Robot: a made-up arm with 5 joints. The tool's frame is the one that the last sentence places.
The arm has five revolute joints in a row. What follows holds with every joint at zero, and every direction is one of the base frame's.
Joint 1 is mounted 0.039 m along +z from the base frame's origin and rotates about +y.
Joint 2 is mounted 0.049 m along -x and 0.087 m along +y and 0.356 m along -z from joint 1 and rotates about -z.
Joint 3 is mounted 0.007 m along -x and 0.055 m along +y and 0.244 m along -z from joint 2 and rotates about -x.
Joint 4 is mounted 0.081 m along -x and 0.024 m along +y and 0.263 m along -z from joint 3 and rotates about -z.
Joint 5 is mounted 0.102 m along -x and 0.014 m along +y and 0.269 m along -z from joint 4 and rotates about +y.
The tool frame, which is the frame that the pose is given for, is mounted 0.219 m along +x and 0.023 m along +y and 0.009 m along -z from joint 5; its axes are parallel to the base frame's.
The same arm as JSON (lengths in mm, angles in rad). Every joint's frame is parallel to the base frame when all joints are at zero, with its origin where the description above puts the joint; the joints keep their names.
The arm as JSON. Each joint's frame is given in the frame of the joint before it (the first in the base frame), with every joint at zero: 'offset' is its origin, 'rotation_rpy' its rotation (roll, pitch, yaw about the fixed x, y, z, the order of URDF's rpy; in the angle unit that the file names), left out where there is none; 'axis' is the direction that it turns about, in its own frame. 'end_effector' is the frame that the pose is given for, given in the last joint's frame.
{"length_unit": "mm", "angle_unit": "rad", "chain": [
  {"id": "joint 1", "offset": [0.0, 0.0, 39.0], "axis": "+y"},
  {"id": "joint 2", "offset": [-49.0, 87.0, -356.0], "axis": "-z"},
  {"id": "joint 3", "offset": [-7.0, 55.0, -244.0], "axis": "-x"},
  {"id": "joint 4", "offset": [-81.0, 24.0, -263.0], "axis": "-z"},
  {"id": "joint 5", "offset": [-102.0, 14.0, -269.0], "axis": "+y"}
], "end_effector": {"offset": [219.0, 23.0, -9.0]}}

